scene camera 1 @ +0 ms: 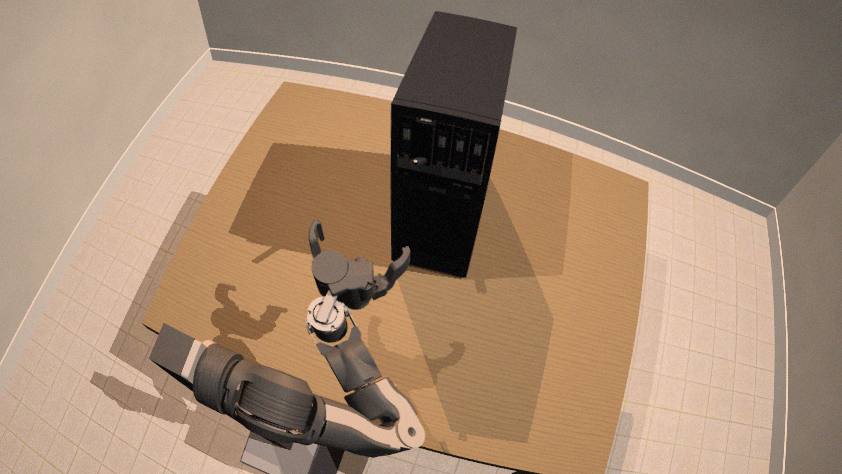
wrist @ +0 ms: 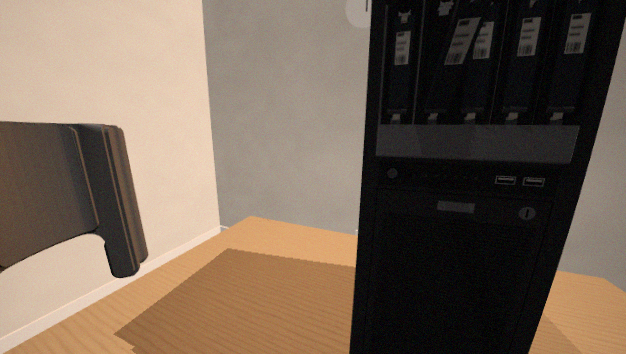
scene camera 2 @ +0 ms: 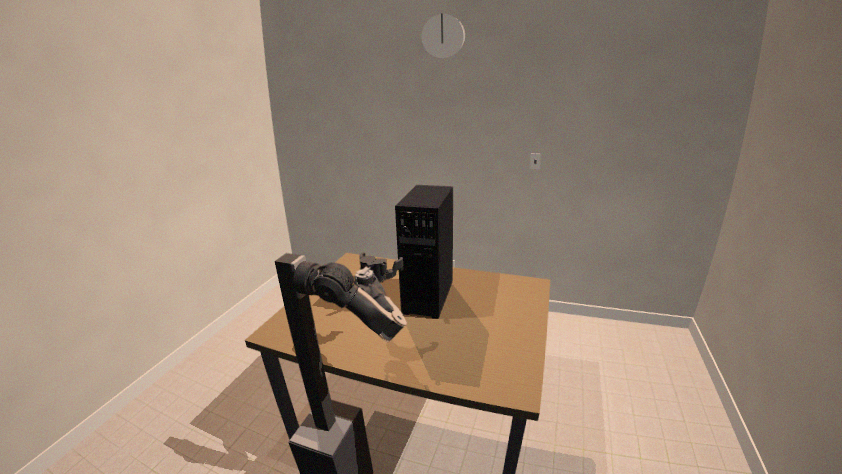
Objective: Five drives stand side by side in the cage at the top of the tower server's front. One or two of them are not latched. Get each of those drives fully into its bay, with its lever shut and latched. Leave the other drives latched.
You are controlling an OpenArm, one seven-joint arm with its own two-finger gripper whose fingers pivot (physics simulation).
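The black tower server [scene camera 1: 433, 223] [scene camera 2: 417, 282] [wrist: 450, 280] stands upright, its drive cage at the top front. The second drive from the left has its lever [wrist: 462, 41] swung out; its label looks tilted and overlaps the third drive in the wrist view. The lever's bright end [scene camera 1: 418, 160] shows low in the cage. The first [wrist: 400, 85], third [wrist: 470, 82], fourth [wrist: 521, 75] and fifth [wrist: 570, 72] drives look upright with levers flat; their latches are too dark to judge. My gripper [scene camera 1: 362, 236] [scene camera 2: 381, 259] is open and empty, in front of the server to its left, below the cage.
The server stands on the wooden table [scene camera 1: 595, 294] [scene camera 2: 518, 353] [wrist: 280, 230]. A plain panel [wrist: 475, 142] lies directly under the drives, with USB ports and a lock below it. One finger [wrist: 125, 200] shows at the left of the wrist view. The arm reaches across the table's front left.
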